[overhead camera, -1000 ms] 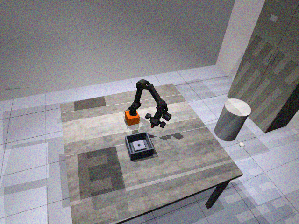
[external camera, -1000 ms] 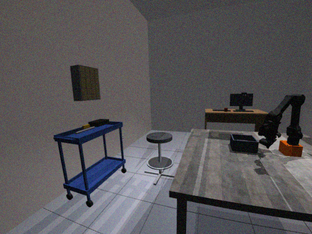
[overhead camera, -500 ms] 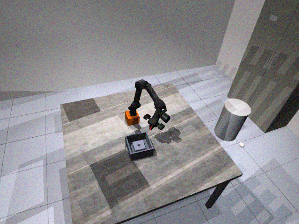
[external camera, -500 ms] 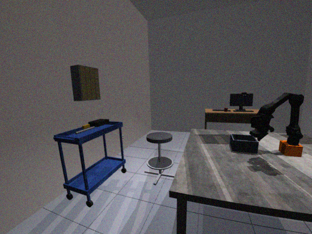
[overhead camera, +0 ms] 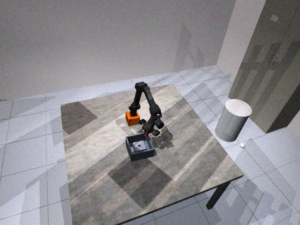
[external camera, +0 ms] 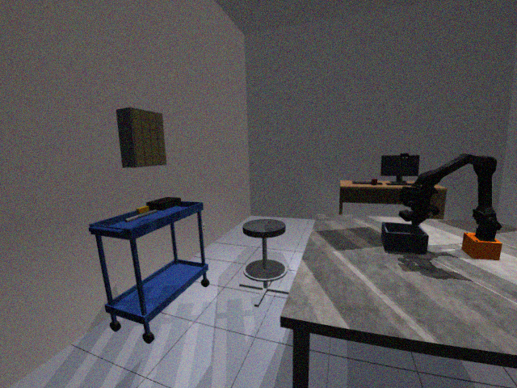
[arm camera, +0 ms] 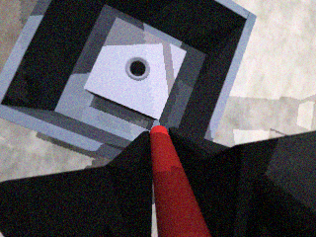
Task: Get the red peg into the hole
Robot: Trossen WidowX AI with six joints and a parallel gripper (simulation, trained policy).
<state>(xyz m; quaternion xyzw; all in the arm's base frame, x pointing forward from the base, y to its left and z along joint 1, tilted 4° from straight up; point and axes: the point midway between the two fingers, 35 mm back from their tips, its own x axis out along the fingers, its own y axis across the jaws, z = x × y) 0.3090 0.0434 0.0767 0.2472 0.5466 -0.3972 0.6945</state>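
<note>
The red peg lies 30 mm above my gripper tip and 10 mm to the left of it. Round my gripper tip: pale plate 90 mm below, 60 mm to the right, 40 mm ahead; then dark grey box 100 mm below, 60 mm to the right, 40 mm ahead.
</note>
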